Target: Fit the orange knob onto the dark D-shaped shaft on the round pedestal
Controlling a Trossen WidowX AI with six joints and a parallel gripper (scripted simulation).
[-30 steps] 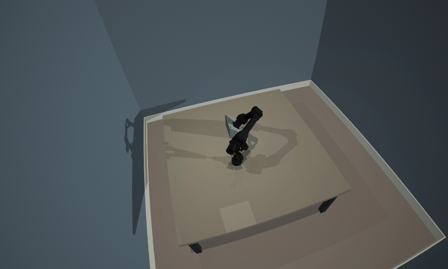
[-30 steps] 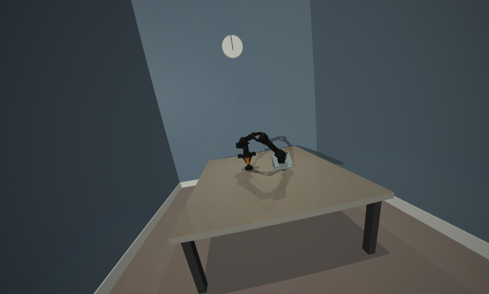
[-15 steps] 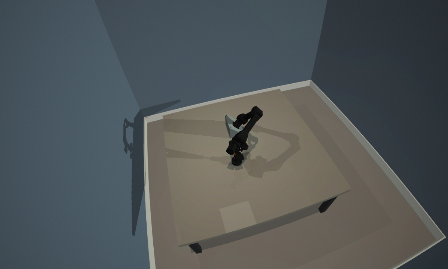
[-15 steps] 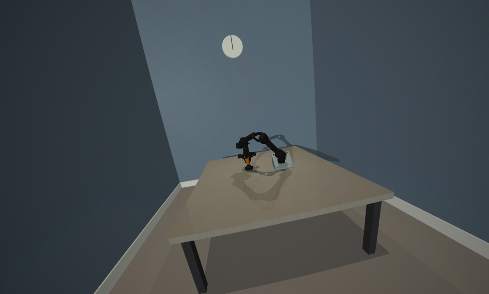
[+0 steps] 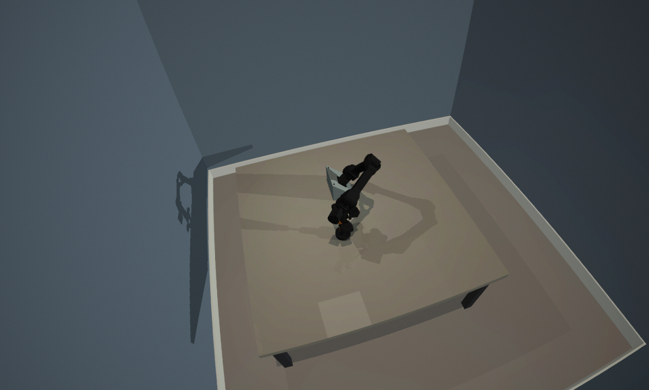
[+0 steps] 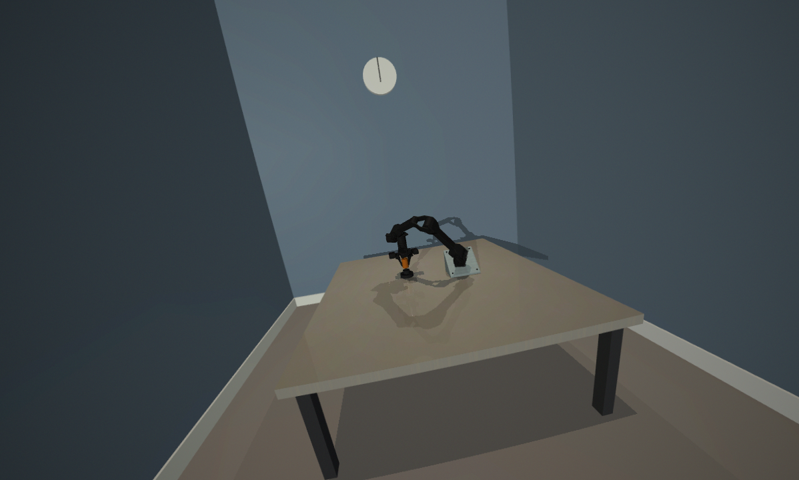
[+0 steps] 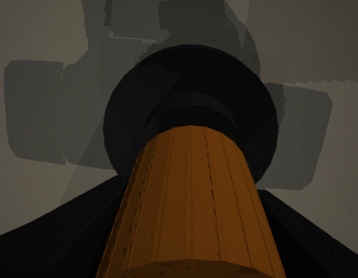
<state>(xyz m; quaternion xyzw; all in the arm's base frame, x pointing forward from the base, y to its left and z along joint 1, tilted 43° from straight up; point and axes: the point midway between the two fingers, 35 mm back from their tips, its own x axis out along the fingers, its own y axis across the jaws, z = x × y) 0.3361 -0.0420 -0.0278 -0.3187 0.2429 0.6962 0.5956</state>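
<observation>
Now: gripper tip 2 cm below the orange knob. From my gripper tip the other things lie so: dark round pedestal: 4 cm below.
</observation>
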